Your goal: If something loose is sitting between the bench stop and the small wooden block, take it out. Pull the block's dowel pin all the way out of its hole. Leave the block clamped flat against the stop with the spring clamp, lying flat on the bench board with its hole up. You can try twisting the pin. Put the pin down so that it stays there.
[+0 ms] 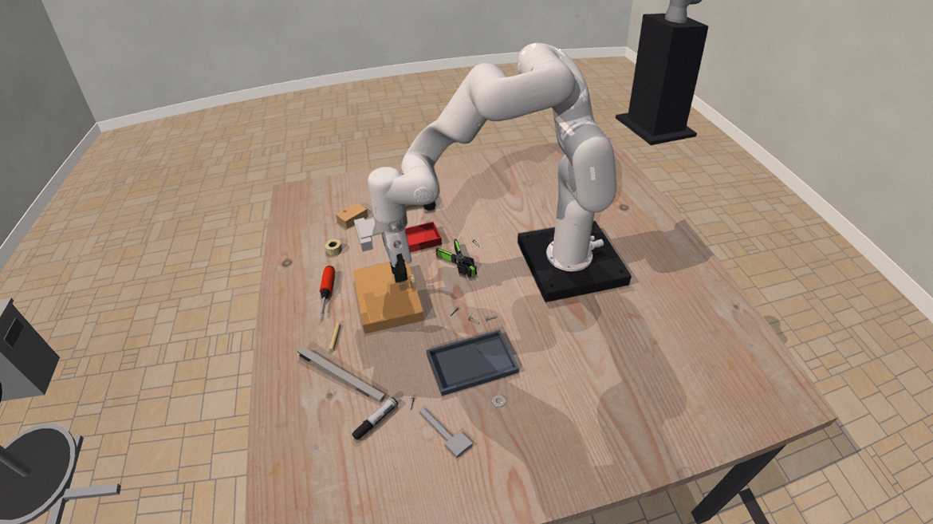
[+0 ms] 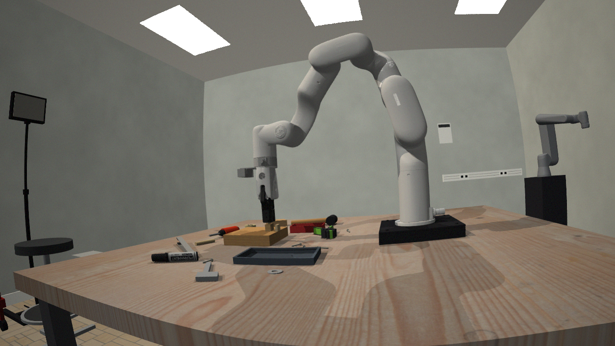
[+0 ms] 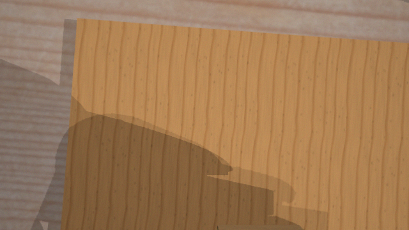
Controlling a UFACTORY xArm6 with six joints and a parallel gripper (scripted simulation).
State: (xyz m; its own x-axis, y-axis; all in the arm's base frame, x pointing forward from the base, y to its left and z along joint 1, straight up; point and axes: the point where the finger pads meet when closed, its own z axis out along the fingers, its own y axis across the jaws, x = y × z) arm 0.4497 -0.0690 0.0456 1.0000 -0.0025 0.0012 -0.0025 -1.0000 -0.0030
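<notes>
My gripper is now 20 mm above the dowel pin. Round my hand: small wooden block 40 mm below; red tray 100 mm behind, 190 mm to the right, 70 mm below; orange bench board 40 mm ahead, 10 mm to the left, 60 mm below.
</notes>
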